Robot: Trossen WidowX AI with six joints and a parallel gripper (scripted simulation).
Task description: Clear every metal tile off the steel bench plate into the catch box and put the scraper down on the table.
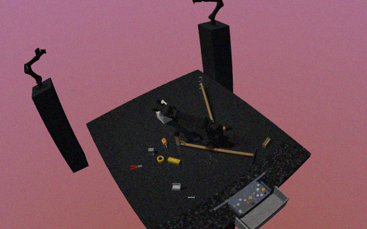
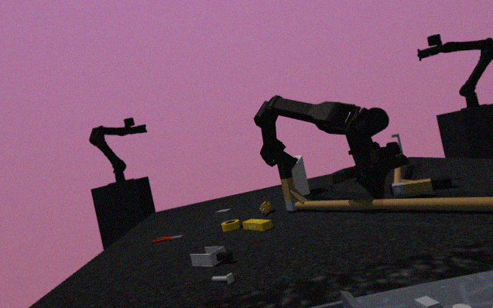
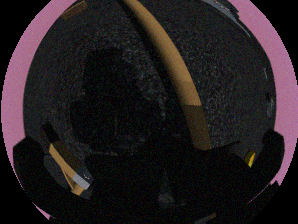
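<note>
The long scraper is 5 cm ahead of my gripper tip, 5 cm above it and 2 cm to the right of it. From my gripper tip the other things lie so: yellow tape ring: 38 cm to the right, 11 cm behind; then yellow block: 32 cm to the right, 4 cm behind; then yellow-handled screwdriver: 28 cm to the right, 24 cm behind, 1 cm above.
</note>
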